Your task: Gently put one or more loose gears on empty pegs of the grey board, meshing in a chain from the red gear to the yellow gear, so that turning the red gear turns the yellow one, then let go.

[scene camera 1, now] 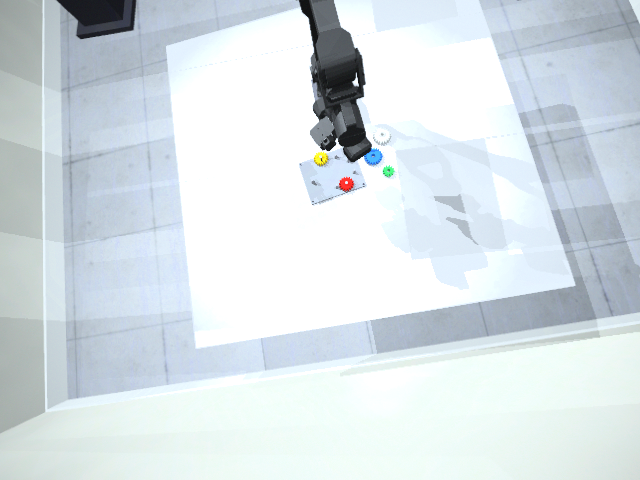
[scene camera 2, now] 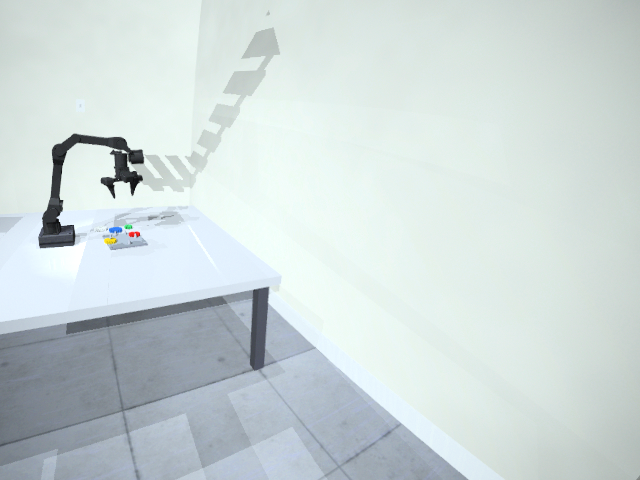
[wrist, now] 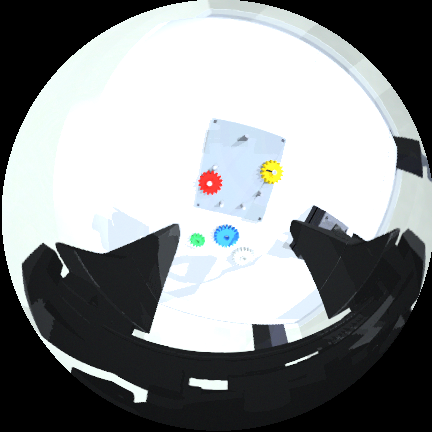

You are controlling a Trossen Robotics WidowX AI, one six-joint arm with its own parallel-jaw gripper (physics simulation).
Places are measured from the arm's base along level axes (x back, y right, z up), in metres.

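Pixels of known places: gripper, fingertip midpoint: (scene camera 2: 123, 197) (wrist: 236, 227); arm's base at its link origin: (scene camera 1: 325, 88) (scene camera 2: 52, 232).
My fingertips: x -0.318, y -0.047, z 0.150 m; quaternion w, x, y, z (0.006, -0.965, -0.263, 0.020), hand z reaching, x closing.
Ahead of a thing's pixels: the offset from my fingertips to its middle. Level surfaces: height alone.
The grey board {dx +0.008, dy +0.043, dz -0.191 m} (scene camera 1: 328, 175) (scene camera 2: 127, 246) (wrist: 235, 160) lies on the table with a red gear (scene camera 1: 346, 183) (scene camera 2: 134, 234) (wrist: 210, 183) and a yellow gear {dx +0.064, dy +0.079, dz -0.190 m} (scene camera 1: 321, 158) (scene camera 2: 110, 240) (wrist: 271, 172) on it, apart from each other. Several bare pegs stand on the board. A blue gear {dx +0.057, dy -0.114, dz -0.198 m} (scene camera 1: 373, 156) (scene camera 2: 115, 229) (wrist: 226, 236), a small green gear {dx -0.004, dy -0.164, dz -0.198 m} (scene camera 1: 388, 171) (scene camera 2: 128, 226) (wrist: 197, 240) and a white gear {dx +0.136, dy -0.151, dz -0.198 m} (scene camera 1: 382, 136) (scene camera 2: 101, 228) (wrist: 243, 256) lie loose beside it. My gripper (scene camera 2: 123, 196) (wrist: 236, 227) is open and empty, high above the table; in scene camera 1 its fingertips are hard to make out.
The white table {dz -0.207 m} (scene camera 1: 268, 268) (scene camera 2: 180, 268) bears the board and gears. The arm's base (scene camera 2: 56, 236) stands at the table's left in scene camera 2. A dark block (scene camera 1: 105, 18) shows at the top left of scene camera 1. Arm shadows fall on the table and wall.
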